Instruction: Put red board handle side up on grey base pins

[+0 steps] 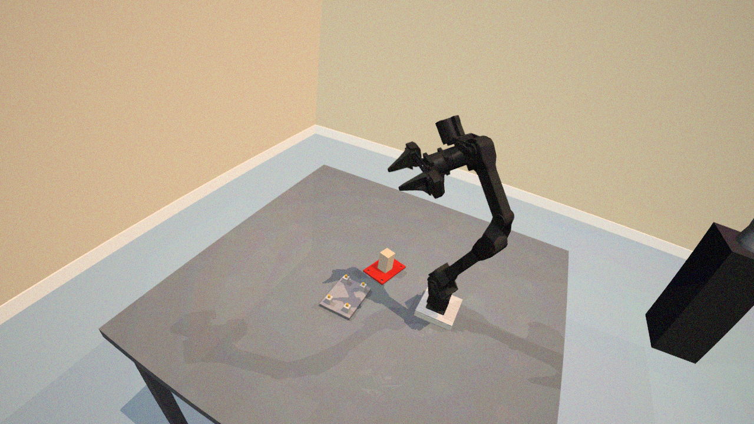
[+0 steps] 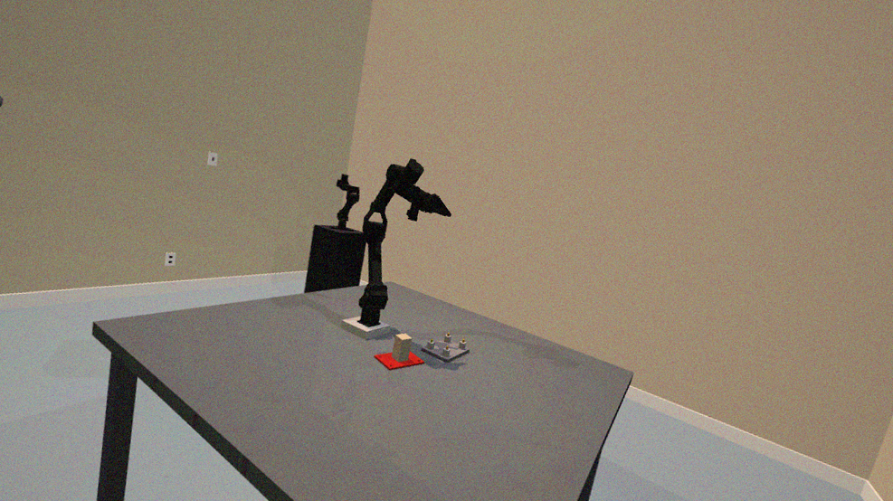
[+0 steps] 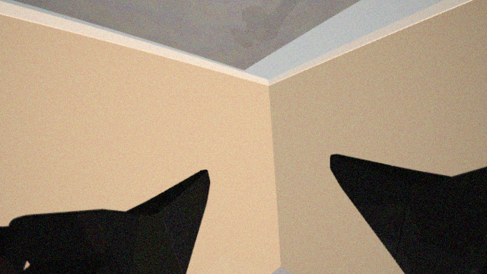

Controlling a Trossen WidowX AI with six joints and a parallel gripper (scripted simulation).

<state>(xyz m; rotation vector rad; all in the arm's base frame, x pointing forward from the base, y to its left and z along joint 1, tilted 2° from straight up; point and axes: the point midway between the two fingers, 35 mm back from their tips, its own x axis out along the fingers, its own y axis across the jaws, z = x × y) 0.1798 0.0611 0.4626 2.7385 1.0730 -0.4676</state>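
The red board is 460 mm below my gripper tip, 180 mm to the right of it and 40 mm ahead of it. Round my gripper tip: grey base 470 mm below, 90 mm ahead, 20 mm to the left.
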